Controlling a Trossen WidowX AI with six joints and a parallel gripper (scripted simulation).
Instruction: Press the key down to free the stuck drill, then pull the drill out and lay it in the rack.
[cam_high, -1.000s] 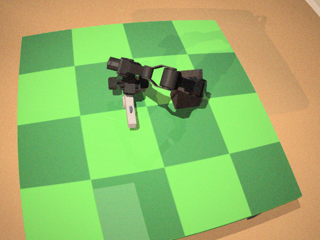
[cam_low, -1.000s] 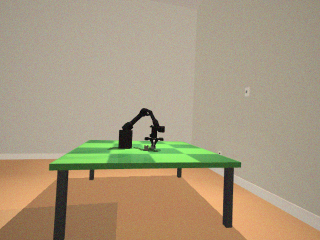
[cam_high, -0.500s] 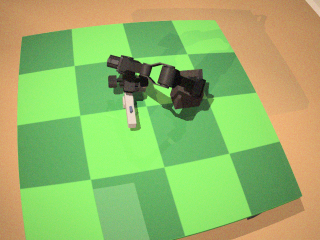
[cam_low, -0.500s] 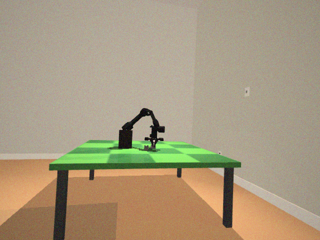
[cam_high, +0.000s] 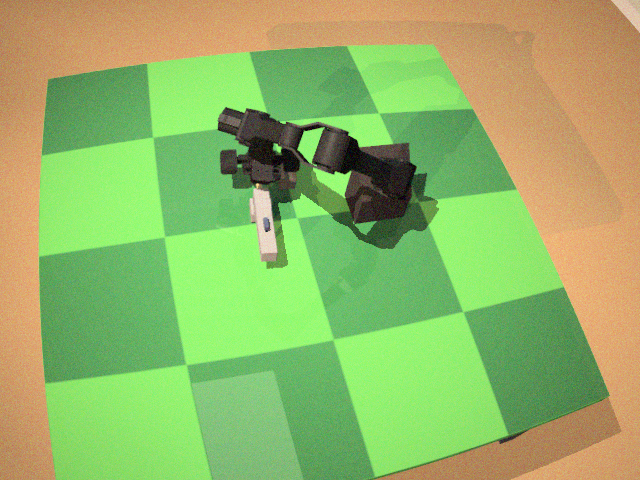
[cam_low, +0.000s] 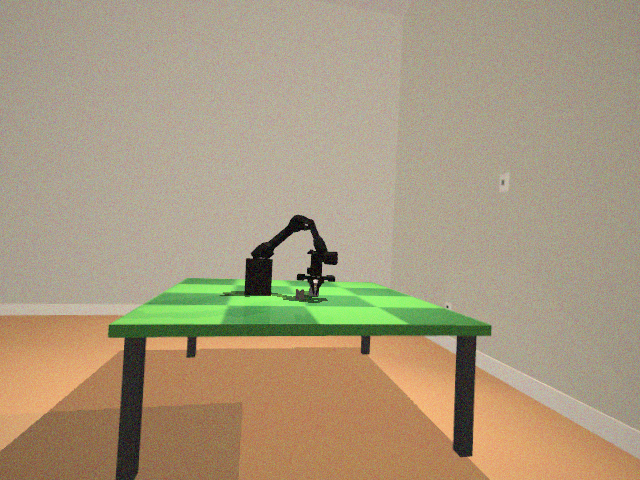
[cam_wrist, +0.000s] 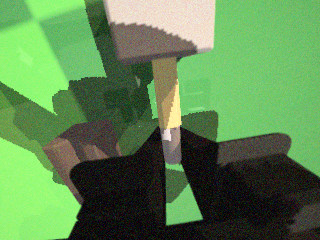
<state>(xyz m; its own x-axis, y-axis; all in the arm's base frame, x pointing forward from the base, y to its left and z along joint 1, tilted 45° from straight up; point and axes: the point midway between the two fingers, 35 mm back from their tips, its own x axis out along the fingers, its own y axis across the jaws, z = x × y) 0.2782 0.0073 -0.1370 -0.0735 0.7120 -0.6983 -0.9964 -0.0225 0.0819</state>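
The drill is 5 cm to the left of my gripper tip and 3 cm above it. Also, from my gripper tip: blue key: 1 cm ahead, 17 cm to the left, 4 cm above; rack: 8 cm behind, 2 cm to the right; steel block: 15 cm to the left, 3 cm above.
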